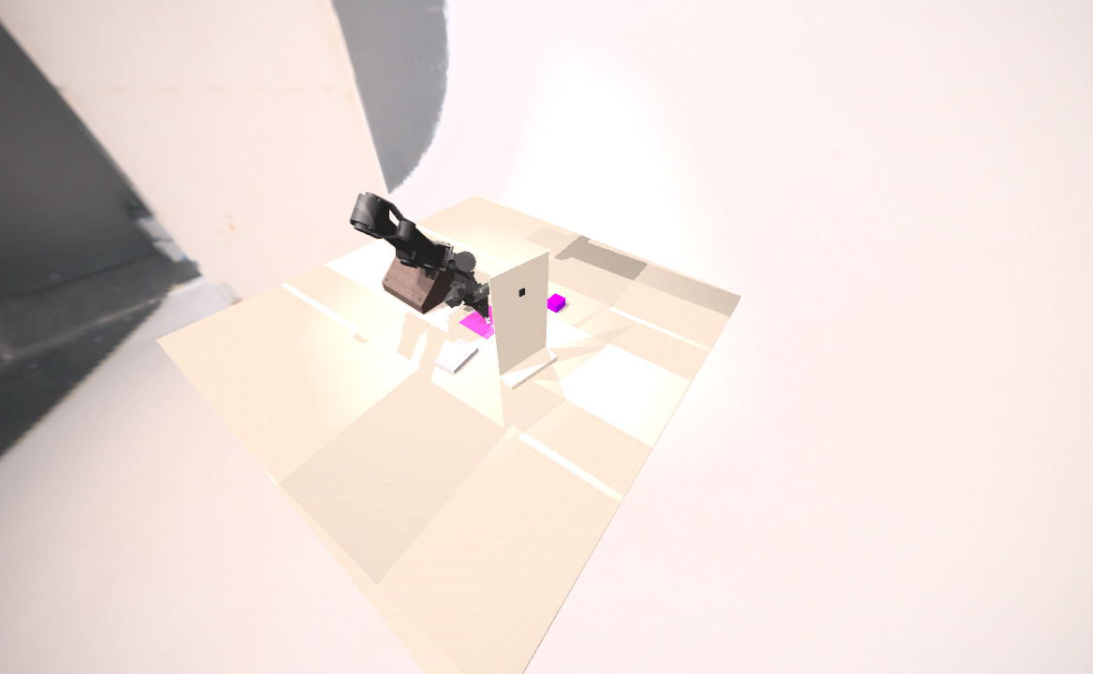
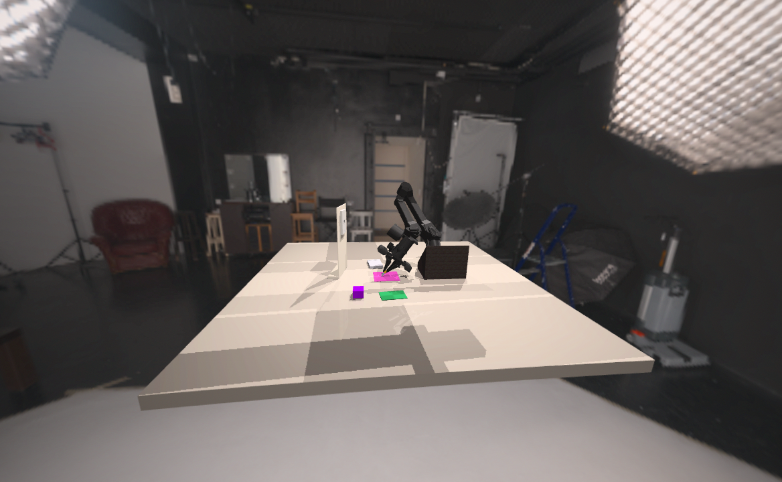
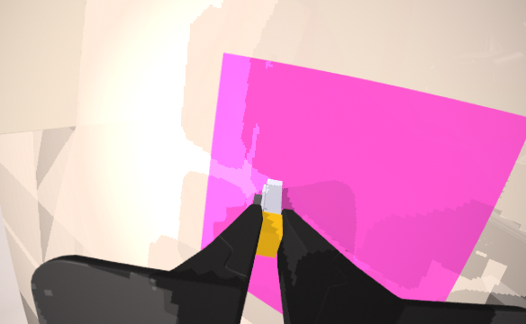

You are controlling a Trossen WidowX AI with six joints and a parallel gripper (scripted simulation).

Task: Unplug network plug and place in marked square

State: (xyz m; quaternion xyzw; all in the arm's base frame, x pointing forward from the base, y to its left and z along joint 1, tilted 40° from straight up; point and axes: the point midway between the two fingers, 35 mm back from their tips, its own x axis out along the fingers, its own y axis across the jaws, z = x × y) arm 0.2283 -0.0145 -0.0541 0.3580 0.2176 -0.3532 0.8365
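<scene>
Right now my gripper tip is 10 mm past the magenta marked square and 20 mm above it. Round my gripper tip: green patch 40 mm behind, 210 mm to the left, 20 mm below; network plug right at my gripper tip; upright panel 210 mm ahead, 40 mm to the right, 130 mm above.
</scene>
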